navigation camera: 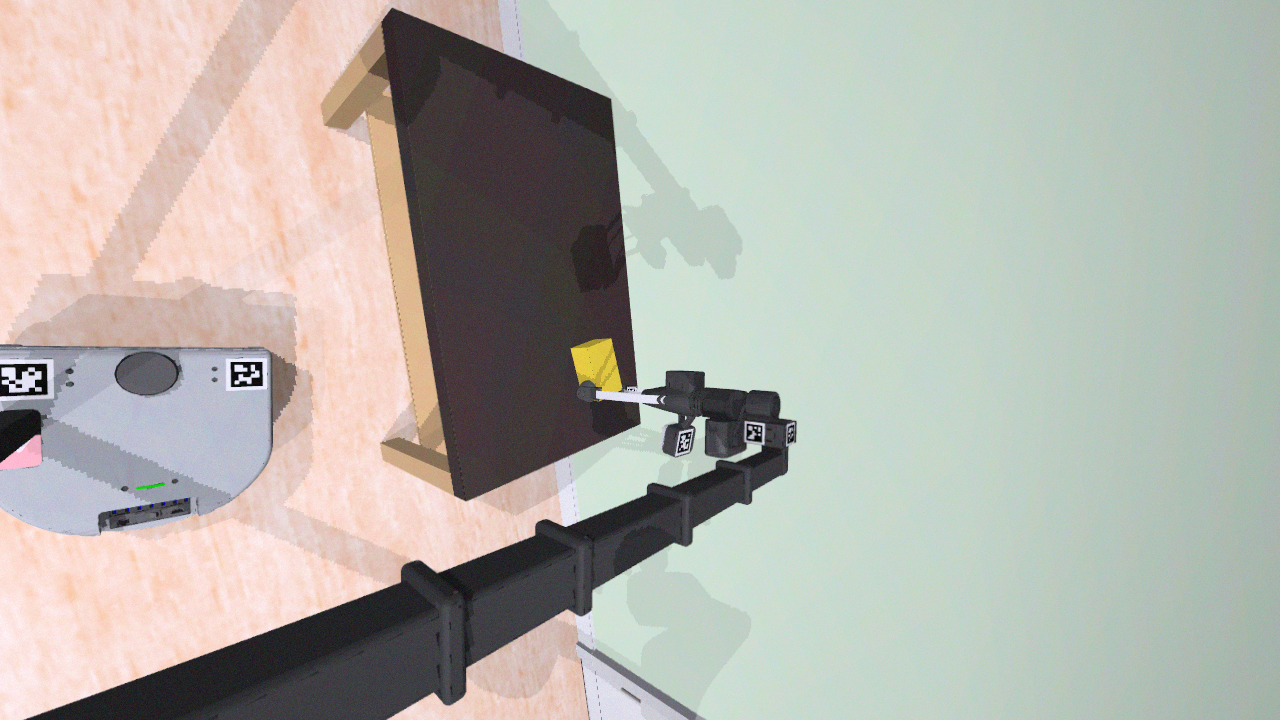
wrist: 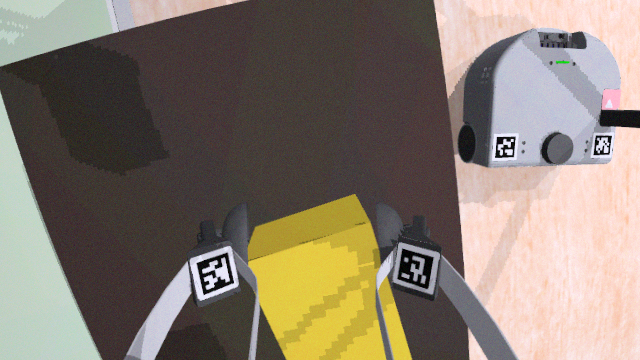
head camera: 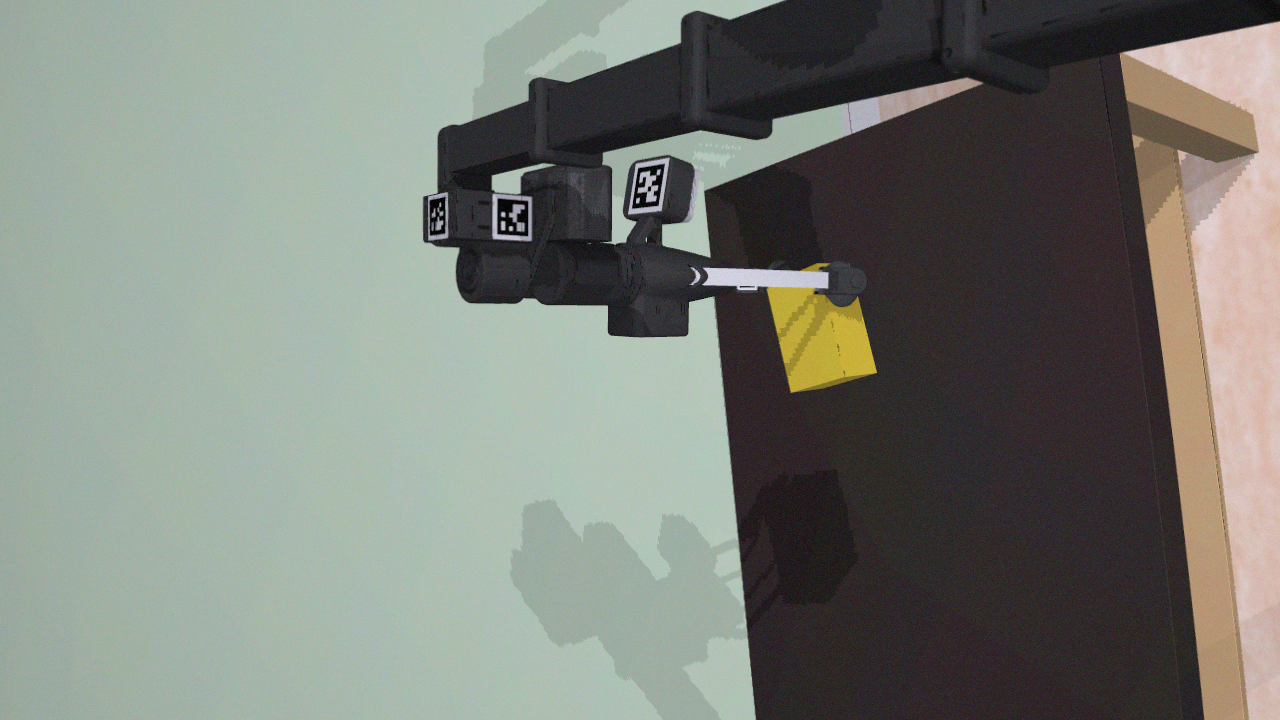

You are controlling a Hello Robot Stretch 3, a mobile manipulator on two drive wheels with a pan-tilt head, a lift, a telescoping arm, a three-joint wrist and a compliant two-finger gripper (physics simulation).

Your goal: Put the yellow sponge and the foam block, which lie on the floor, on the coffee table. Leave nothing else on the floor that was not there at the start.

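Seen in the pictures: gripper, fingertip midpoint: (navigation camera: 595, 390) (head camera: 823, 283); robot's base, link origin: (navigation camera: 148, 371).
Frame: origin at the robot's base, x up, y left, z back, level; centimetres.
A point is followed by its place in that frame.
The yellow sponge (head camera: 816, 351) {x 70.1, y -54.4, z -3.9 cm} (navigation camera: 594, 363) {x 70.1, y -53.1, z -3.1 cm} (wrist: 325, 300) is a thick yellow block between the fingers of my gripper (head camera: 812, 274) {x 66.5, y -56.8, z 2.1 cm} (navigation camera: 597, 391) {x 66.5, y -56.8, z 2.1 cm} (wrist: 314, 226) {x 66.5, y -56.8, z 2.1 cm}. The gripper is shut on it, one fingertip on each side. The sponge hangs over the dark top of the coffee table (head camera: 984, 376) {x 45.0, y -53.1, z -7.0 cm} (navigation camera: 519, 214) {x 45.0, y -54.2, z -34.5 cm} (wrist: 300, 110), near the long edge beside the pale green area. Its shadow falls on the table top apart from it, so it is held above the surface. The foam block does not show in these views.
My arm (head camera: 823, 76) {x 102.0, y -27.2, z 8.8 cm} (navigation camera: 501, 586) {x 102.2, y -14.6, z 8.6 cm} reaches past the table's short end. My base (navigation camera: 205, 429) {x 16.0, y -7.1, z 10.0 cm} (wrist: 545, 100) stands on the wood-coloured floor (navigation camera: 107, 179) {x 0.0, y 5.3, z -35.8 cm} (wrist: 550, 280) beyond the other long side. A white piece of furniture (navigation camera: 617, 685) {x 20.9, y -114.5, z 121.0 cm} shows at the bottom of the navigation view.
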